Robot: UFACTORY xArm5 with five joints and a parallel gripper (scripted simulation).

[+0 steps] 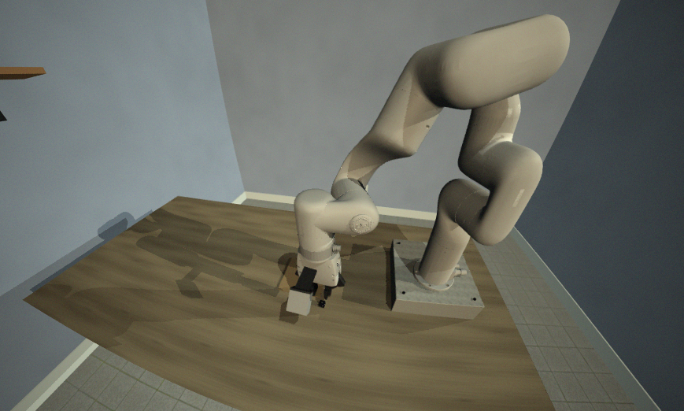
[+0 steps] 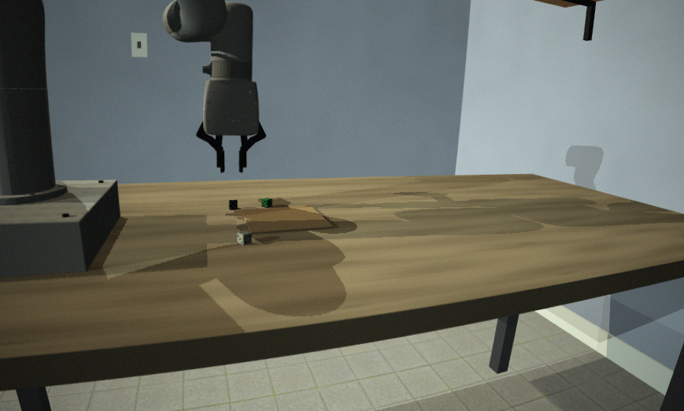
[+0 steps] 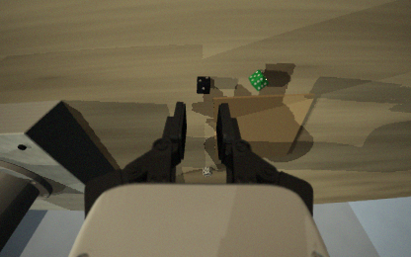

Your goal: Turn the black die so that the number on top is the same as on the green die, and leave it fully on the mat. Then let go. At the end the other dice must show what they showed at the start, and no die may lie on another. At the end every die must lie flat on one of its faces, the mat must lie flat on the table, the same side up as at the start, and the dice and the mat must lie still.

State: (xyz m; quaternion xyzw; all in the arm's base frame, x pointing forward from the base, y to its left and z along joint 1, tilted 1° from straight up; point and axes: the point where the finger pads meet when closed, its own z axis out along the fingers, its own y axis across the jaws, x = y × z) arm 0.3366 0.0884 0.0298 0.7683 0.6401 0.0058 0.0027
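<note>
Right now the black die is 9 cm below my hand. Round my hand: green die: 7 cm ahead, 1 cm to the right, 9 cm below; white die: 2 cm behind, 20 cm to the right, 9 cm below; tan mat: 7 cm ahead, 10 cm to the right, 9 cm below.
</note>
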